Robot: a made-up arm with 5 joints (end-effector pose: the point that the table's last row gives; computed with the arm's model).
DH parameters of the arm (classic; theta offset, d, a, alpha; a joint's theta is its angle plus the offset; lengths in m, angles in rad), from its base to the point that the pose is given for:
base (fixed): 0 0.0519 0 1.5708
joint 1: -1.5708 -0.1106 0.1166 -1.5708
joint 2: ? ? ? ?
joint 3: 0 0.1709 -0.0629 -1.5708
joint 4: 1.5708 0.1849 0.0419 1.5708
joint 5: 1.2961 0 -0.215 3.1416
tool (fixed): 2.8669 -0.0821 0 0
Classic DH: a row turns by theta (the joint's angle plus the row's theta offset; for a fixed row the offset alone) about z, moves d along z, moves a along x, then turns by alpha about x.
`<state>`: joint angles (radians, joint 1 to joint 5).
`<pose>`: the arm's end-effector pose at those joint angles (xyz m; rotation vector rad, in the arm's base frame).
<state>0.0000 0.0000 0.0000 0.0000 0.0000</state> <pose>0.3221 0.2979 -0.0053 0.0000 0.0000 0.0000</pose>
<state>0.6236 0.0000 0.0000 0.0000 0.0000</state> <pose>0.2949 0.2979 0.1936 0.0000 -0.6236 0.0000</pose>
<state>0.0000 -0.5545 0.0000 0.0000 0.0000</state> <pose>0.3221 0.3011 -0.1128 -0.5545 0.0000 0.0000</pose>
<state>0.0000 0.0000 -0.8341 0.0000 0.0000</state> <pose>0.3291 0.2979 0.0173 0.0000 -0.8341 0.0000</pose>
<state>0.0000 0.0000 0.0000 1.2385 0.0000</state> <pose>0.3221 0.2092 0.0345 -1.2385 0.0000 0.0000</pose>
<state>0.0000 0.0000 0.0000 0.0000 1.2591</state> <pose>0.2342 0.0605 -0.0053 0.0000 0.0000 -1.2591</pose>
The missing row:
joint 2: 0 0.3001 -0.0786 -1.5708
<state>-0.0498 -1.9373 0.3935 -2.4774 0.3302</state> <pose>0.3425 0.1601 -0.3840 0.5559 -0.1012 -0.6546</pose>
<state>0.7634 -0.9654 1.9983 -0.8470 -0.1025</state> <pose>0.4435 0.2979 0.0615 0.5094 0.5927 -1.3011</pose>
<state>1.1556 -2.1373 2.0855 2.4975 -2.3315</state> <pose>0.5595 0.3759 0.4157 1.9415 2.0744 0.3898</pose>
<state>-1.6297 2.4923 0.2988 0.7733 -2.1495</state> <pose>-0.0960 -0.1081 0.1083 1.6285 -0.7556 0.4269</pose>
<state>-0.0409 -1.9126 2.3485 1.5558 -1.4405</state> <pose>0.3609 0.3711 -0.2694 0.9454 2.8611 -0.5229</pose>
